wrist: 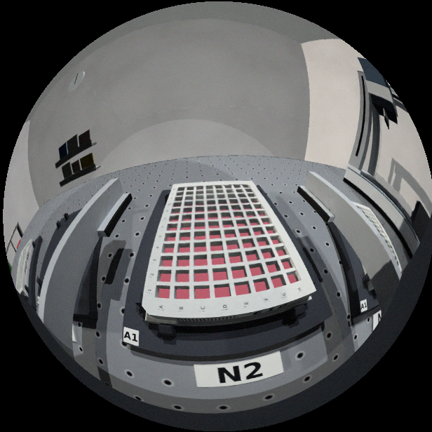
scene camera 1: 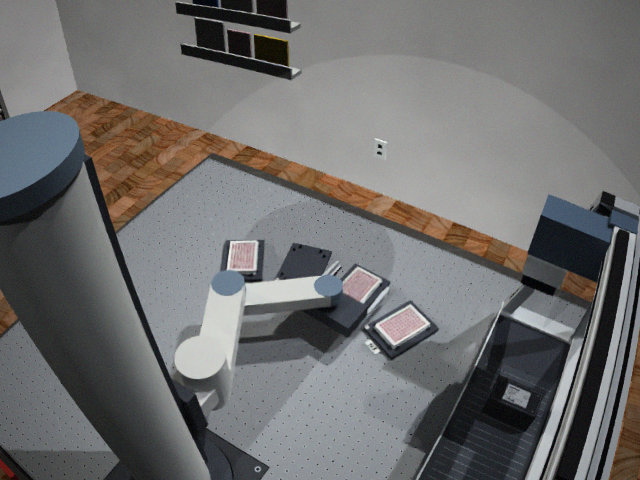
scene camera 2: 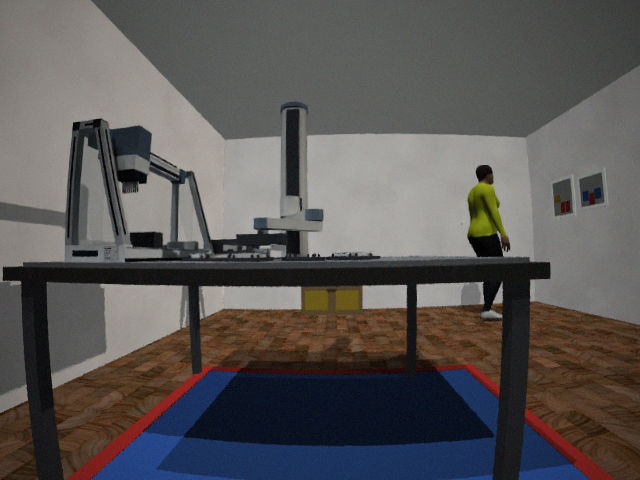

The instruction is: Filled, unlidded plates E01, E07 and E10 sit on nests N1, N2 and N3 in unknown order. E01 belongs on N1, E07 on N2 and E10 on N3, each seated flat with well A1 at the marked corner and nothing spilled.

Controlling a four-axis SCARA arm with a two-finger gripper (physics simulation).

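Places are measured from the arm's base along level axes (x left, y ahead, z down), in millimetres.
Pixels of known places: gripper, fingertip midpoint: [scene camera 1: 362, 276] [scene camera 2: 247, 247].
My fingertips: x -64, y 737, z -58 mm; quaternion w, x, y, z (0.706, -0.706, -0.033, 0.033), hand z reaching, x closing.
Observation:
Behind a point stands the place of what it marks.
My gripper [wrist: 217, 178] [scene camera 1: 356, 285] {x -64, y 737, z -58 mm} is open and empty, its fingers on either side of the plate [wrist: 220, 240] [scene camera 1: 362, 284] {x -70, y 727, z -38 mm} on nest N2 [wrist: 200, 340]. This plate has pink-filled wells and looks level; its well A1 is at the marked corner. Its name is not readable. Another pink-filled plate [scene camera 1: 402, 324] {x -228, y 657, z -38 mm} [wrist: 382, 225] sits on nest N3 [scene camera 1: 426, 331] {x -292, y 677, z -25 mm}, partly behind the right finger in the wrist view. A third filled plate [scene camera 1: 242, 255] {x 282, y 642, z -39 mm} [wrist: 24, 265] sits on the leftmost nest [scene camera 1: 225, 260] {x 323, y 609, z -25 mm}. Neither of their names is readable. Finger height above the table is unclear.
An empty dark nest [scene camera 1: 305, 260] {x 121, y 733, z -25 mm} with corner pegs stands between the leftmost nest and N2, partly behind the left finger in the wrist view. The arm's forearm [scene camera 1: 284, 294] {x 27, y 494, z -170 mm} crosses in front. A gantry machine [scene camera 1: 571, 232] {x -538, y 698, z -489 mm} [scene camera 2: 131, 149] {x -493, y 778, z -413 mm} with a dark deck and black box [scene camera 1: 511, 400] {x -567, y 512, z -133 mm} stands at the right.

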